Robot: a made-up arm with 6 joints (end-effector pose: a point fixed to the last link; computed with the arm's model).
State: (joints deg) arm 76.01 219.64 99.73 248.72 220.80 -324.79
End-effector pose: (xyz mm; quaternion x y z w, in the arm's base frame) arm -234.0 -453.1 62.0 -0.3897 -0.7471 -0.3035 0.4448
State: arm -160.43 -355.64 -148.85 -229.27 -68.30 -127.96
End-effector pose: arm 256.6 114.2 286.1 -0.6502 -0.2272 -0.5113 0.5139
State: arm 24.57 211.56 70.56 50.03 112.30 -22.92
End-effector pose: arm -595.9 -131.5 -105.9 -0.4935 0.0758 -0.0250 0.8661
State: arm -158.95 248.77 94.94 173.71 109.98 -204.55
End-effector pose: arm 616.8 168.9 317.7 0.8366 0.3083 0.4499 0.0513
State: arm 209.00 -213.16 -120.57 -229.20 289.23 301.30
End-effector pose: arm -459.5 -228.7 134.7 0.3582 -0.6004 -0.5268 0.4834
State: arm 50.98 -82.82 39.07 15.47 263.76 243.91
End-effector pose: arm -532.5 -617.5 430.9 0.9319 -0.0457 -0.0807 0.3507
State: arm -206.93 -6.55 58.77 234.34 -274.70 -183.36
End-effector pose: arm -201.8 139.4 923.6 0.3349 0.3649 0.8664 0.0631
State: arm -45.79 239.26 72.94 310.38 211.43 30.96
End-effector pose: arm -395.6 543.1 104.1 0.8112 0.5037 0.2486 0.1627
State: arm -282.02 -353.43 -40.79 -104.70 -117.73 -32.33
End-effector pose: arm -168.1 -99.1 930.9 0.1851 -0.7713 -0.4870 0.3656
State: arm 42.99 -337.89 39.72 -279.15 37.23 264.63
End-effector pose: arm 374.2 507.8 811.0 -0.4922 0.3350 0.3505 0.7230
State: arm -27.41 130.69 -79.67 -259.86 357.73 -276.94
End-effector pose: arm 696.0 -305.9 174.0 0.4137 -0.1315 0.8790 0.1971
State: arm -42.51 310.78 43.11 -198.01 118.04 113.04
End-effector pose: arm -299.1 385.3 809.7 0.0580 -0.8803 -0.4282 0.1955
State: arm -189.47 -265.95 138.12 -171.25 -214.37 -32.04
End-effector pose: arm -248.1 -3.1 -128.0 0.1453 -0.6679 -0.3278 0.6522
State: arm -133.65 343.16 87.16 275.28 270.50 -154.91
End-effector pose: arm -59.3 -291.9 747.9 0.6293 0.2434 0.3295 0.6605
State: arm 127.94 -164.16 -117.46 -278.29 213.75 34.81
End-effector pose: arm -112.7 153.1 -223.3 0.7227 0.1491 0.5832 0.3397
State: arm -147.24 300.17 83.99 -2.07 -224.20 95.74
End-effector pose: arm 193.8 64.8 664.9 0.8318 -0.5270 -0.0847 0.1523
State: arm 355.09 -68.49 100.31 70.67 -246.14 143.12
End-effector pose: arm -198.4 162.1 621.7 -0.6448 -0.5796 -0.3805 0.3218
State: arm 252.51 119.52 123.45 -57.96 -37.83 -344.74
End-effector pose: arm 109.5 -12.2 -335.0 0.6015 0.6801 0.3960 0.1371
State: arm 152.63 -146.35 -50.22 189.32 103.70 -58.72
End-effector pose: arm 28.1 -55.5 -580.5 0.0774 -0.4938 -0.6309 0.5935
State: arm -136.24 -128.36 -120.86 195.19 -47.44 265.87
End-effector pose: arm 6.6 -95.4 -380.6 0.8835 -0.4145 0.0221 0.2173
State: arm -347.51 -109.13 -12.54 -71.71 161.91 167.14
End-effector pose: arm -701.1 -133.0 -156.7 -0.3515 0.2923 -0.7625 0.4578
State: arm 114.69 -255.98 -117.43 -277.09 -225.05 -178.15
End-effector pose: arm -276.0 295.2 370.9 0.1689 -0.8972 -0.0390 0.4062
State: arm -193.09 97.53 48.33 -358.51 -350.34 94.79
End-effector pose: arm -732.1 115.4 -348.3 0.5655 -0.7971 -0.1572 0.1423
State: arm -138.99 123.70 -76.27 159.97 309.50 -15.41
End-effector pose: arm -583.5 -540.6 162.0 0.3470 -0.6568 -0.0263 0.6690
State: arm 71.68 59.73 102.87 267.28 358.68 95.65
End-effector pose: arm 123.0 547.8 -108.8 -0.5596 0.8149 0.1004 0.1130
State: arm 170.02 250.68 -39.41 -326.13 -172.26 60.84
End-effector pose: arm 574.2 -146.8 -272.7 0.2947 -0.1367 -0.9368 0.1297
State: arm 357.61 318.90 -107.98 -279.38 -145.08 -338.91
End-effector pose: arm -466.5 12.6 218.2 0.1064 0.4012 -0.5339 0.7366
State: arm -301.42 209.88 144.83 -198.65 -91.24 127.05
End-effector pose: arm -105.3 -135.6 166.3 -0.4881 0.4784 -0.0723 0.7264
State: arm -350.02 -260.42 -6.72 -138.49 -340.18 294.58
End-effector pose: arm 955.1 197.7 75.5 0.6207 0.1069 0.7566 0.1757
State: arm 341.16 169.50 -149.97 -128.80 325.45 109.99
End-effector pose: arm 305.0 1.4 152.7 -0.2280 0.3454 -0.2563 0.8735
